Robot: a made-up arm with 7 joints.
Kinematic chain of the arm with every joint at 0, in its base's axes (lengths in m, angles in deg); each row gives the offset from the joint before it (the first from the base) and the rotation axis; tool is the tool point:
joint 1: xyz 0 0 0 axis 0 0.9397 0.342
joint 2: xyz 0 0 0 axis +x
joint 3: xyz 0 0 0 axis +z
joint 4: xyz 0.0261 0 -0.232 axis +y
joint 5: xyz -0.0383 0 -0.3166 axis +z
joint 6: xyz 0 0 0 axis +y
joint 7: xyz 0 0 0 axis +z
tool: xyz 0 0 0
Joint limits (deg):
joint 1: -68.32..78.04
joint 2: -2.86..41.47
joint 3: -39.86..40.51
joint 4: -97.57..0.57
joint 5: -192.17..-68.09
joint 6: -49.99..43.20
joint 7: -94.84..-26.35
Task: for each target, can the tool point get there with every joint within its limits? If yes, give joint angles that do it. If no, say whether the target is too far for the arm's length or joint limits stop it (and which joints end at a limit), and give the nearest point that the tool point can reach.
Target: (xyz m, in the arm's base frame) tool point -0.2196 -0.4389 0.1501
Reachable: no: joint limits stop it (at a limit: joint 1, joint 2, joint 3, joint 4) | nearest point 0.2135 -0.3432 0.0880 | short by 0.448 m
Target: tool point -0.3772 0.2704 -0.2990
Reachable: yes | joints 49.24 33.96 28.21 -9.66 -124.35 -9.56 -87.40
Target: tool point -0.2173 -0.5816 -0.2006
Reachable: no: too far | nearest point -0.2832 -0.2163 -0.3694 | short by 0.408 m
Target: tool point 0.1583 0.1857 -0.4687
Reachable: yes | joints 6.56 10.56 23.43 -47.62 -114.92 -11.92 -34.99
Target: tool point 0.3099 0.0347 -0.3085
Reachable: yes | joints 6.02 13.02 -6.69 -89.24 -142.62 -8.45 -76.97
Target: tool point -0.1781 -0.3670 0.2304
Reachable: no: joint limits stop it (at a limit: joint 1, joint 2, joint 3, joint 4) | nearest point 0.2135 -0.3432 0.0880 | short by 0.417 m
